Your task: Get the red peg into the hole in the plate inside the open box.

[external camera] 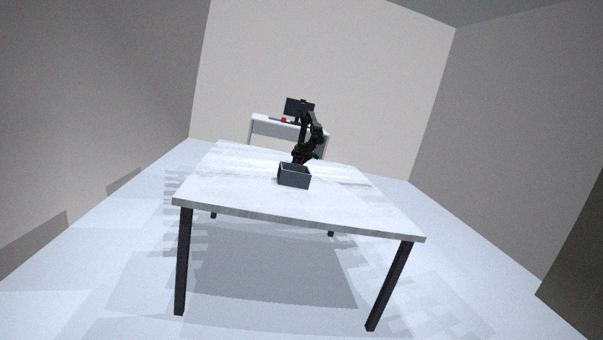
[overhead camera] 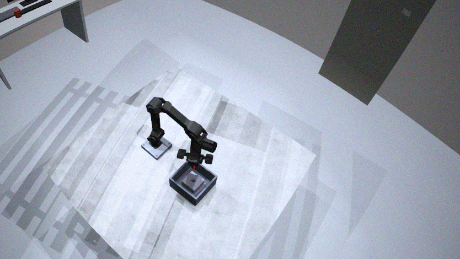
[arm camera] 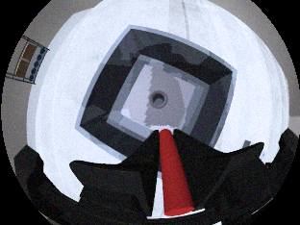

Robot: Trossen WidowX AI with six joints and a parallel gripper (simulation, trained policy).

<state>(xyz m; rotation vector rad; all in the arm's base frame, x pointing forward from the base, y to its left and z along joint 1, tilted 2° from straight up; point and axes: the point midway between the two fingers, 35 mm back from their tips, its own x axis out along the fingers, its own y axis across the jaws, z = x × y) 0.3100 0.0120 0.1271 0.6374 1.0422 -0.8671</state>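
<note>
Now: gripper tip 3 cm below the red peg, 1 cm to the right of it and 1 cm past it. Round my gripper tip: dark box: 9 cm below, 3 cm to the right, 3 cm ahead; grey plate: 7 cm below, 3 cm to the right, 3 cm ahead.
</note>
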